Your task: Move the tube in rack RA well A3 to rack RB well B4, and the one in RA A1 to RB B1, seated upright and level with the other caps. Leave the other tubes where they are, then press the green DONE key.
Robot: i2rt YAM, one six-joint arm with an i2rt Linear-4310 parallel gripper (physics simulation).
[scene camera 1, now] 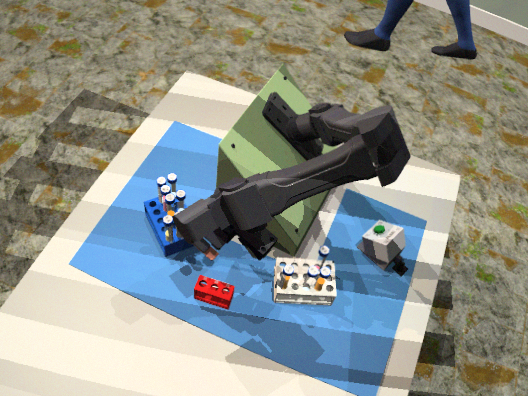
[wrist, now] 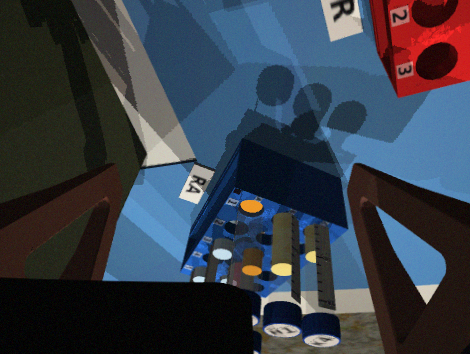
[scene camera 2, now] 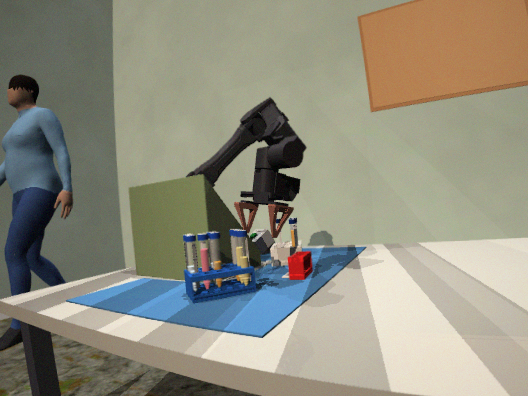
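Pixels of known places: gripper, fingertip midpoint: (scene camera 1: 219, 238) (wrist: 234, 176) (scene camera 2: 259, 235); arm's base, link origin: (scene camera 1: 292, 130) (scene camera 2: 176, 213).
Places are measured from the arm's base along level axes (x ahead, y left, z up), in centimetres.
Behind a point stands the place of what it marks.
Blue rack RA (scene camera 1: 172, 248) @[x 31.7, y -16.5, z -14.2 cm] (scene camera 2: 190, 289) @[x 23.0, y -25.9, z -14.5 cm] (wrist: 290, 172) @[x 29.7, y -14.6, z -15.2 cm] holds several upright blue-capped tubes. In the wrist view, a tube with orange liquid (wrist: 251, 206) @[x 27.5, y -13.3, z -11.3 cm] appears to stand in A1 and a tube with pale liquid (wrist: 222, 250) @[x 24.0, y -16.9, z -10.8 cm] in A3; the gripper body hides some caps. White rack RB (scene camera 1: 278, 288) @[x 33.5, y 8.6, z -11.8 cm] (scene camera 2: 284, 256) @[x 30.0, y 7.1, z -14.3 cm] holds several blue-capped tubes; its well labels are not readable. My gripper (scene camera 2: 260, 234) @[x 29.5, y -6.3, z -6.7 cm] (wrist: 234, 176) @[x 29.5, y -6.3, z -6.7 cm] is open and empty, above the mat beside RA's red-rack side. The green DONE key (scene camera 1: 379, 229) @[x 11.9, y 26.1, z -9.7 cm] (scene camera 2: 253, 235) @[x 11.8, y 25.8, z -10.1 cm] is on a grey box.
A red three-hole rack (scene camera 1: 214, 296) @[x 40.0, y -3.3, z -12.2 cm] (scene camera 2: 300, 265) @[x 39.4, y -7.9, z -13.6 cm] (wrist: 425, 37) @[x 37.8, y -5.3, z -11.8 cm] stands on the blue mat (scene camera 1: 115, 235) @[x 32.3, y -30.8, z -16.8 cm] (scene camera 2: 235, 320) @[x 36.6, y -33.0, z -16.8 cm] between RA and RB, nearer the front. The green slanted base (scene camera 1: 250, 145) @[x 12.6, y -6.5, z 4.7 cm] (scene camera 2: 167, 227) @[x 4.4, y -9.5, z -3.3 cm] carries the arm behind the racks. A person (scene camera 2: 37, 145) stands beyond the table.
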